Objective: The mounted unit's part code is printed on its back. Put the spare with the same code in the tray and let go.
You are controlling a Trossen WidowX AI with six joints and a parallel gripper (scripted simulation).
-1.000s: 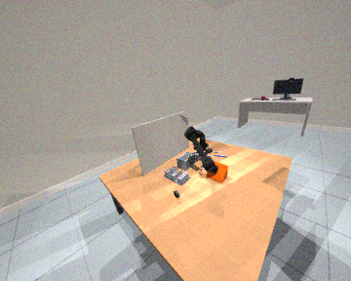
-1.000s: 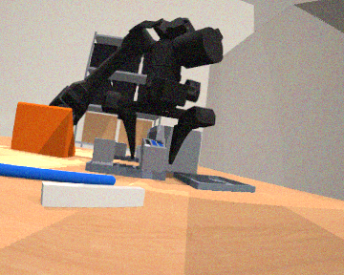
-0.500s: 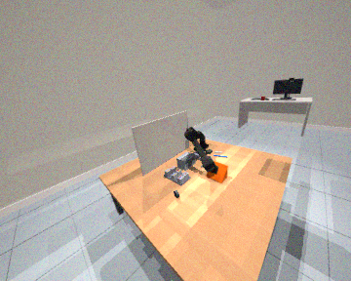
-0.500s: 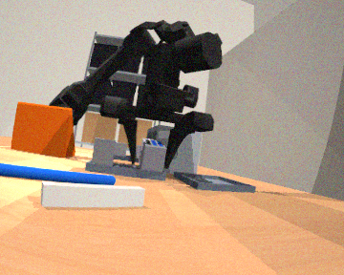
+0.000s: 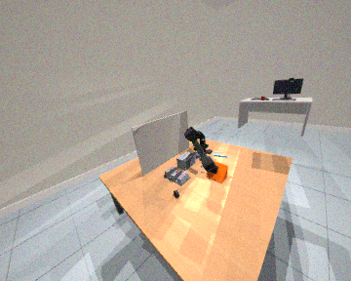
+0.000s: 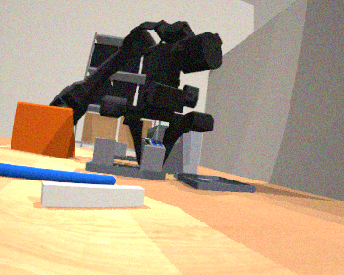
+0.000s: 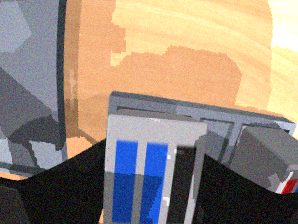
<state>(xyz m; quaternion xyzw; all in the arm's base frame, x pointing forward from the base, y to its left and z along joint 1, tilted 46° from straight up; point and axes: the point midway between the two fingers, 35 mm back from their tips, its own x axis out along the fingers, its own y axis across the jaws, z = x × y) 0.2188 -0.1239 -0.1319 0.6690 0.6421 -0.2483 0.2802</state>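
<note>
The flat dark tray lies 100 mm ahead of my gripper tip, 20 mm to the right of it and 10 mm below it. Also, from my gripper tip: blue rod: 140 mm to the right, 120 mm behind, 10 mm below; mounted unit: 190 mm to the left, 70 mm ahead, 30 mm above; grey upright panel: 300 mm ahead, 210 mm above, 190 mm to the left.
</note>
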